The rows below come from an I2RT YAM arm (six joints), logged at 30 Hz.
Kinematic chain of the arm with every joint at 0, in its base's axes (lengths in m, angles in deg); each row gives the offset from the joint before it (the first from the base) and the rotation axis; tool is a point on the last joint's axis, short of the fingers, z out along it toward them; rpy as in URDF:
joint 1: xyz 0 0 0.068 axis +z
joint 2: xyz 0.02 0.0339 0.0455 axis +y
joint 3: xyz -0.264 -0.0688 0 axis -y
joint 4: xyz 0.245 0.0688 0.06 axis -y
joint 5: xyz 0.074 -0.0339 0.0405 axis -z
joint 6: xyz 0.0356 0 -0.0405 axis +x
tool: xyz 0 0 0 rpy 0 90 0
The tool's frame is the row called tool.
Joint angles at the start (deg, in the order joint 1, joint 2, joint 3, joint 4, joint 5, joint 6):
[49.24, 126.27, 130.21, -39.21, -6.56, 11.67]
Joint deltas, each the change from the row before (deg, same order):
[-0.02, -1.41, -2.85, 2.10, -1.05, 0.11]
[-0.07, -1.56, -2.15, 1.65, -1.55, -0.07]
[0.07, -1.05, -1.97, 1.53, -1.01, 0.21]
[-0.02, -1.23, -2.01, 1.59, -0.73, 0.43]
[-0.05, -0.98, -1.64, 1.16, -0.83, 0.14]
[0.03, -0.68, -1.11, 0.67, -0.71, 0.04]
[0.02, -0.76, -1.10, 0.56, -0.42, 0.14]
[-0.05, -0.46, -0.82, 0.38, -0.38, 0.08]
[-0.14, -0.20, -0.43, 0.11, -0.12, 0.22]
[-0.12, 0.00, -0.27, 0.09, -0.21, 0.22]
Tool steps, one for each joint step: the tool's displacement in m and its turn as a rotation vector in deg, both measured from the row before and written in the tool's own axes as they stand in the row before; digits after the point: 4 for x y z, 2 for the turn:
[0.0027, 0.0001, -0.0015, -1.15, -0.43, 0.04]
[-0.0001, 0.0011, -0.0052, -1.68, -0.73, -0.19]
[0.0019, 0.0012, -0.0017, -1.17, -0.36, 0.07]
[0.0011, 0.0006, -0.0031, -0.87, -0.63, 0.29]
[0.0013, 0.0003, -0.0025, -0.88, -0.31, 0.07]
[0.0012, 0.0008, -0.0017, -0.77, -0.07, -0.03]
[0.0010, 0.0008, -0.0024, -0.47, -0.11, 0.08]
[0.0012, -0.0002, -0.0011, -0.33, 0.05, 0.10]
[0.0008, -0.0012, -0.0005, 0.02, 0.10, 0.32]
[0.0009, -0.0013, 0.0006, -0.07, 0.18, 0.32]

